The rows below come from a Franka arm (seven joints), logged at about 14 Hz.
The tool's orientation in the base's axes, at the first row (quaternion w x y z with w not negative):
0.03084 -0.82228 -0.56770 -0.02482
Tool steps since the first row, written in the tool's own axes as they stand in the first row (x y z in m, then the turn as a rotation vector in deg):
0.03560 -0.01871 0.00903 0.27 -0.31 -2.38
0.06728 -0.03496 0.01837 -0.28 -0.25 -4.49
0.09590 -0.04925 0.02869 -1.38 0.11 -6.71
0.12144 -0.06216 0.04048 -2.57 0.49 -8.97
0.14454 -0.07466 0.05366 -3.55 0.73 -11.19
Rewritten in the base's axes. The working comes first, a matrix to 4 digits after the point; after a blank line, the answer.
The tool's axes in the first row as the columns of a matrix, in the base's axes (used below as rounded here):
0.3542 0.9352 0.0058
0.9321 -0.3535 0.0789
0.0758 -0.0225 -0.9969

-0.00484 0.04051 -0.00588 -0.21 0.17 2.40
-0.00876 0.07652 -0.01243 -0.36 -0.53 4.46
-0.01192 0.10906 -0.02022 -0.42 -1.85 6.58
-0.01488 0.13836 -0.02975 -0.50 -3.28 8.74
-0.01831 0.16535 -0.04086 -0.64 -4.45 10.87

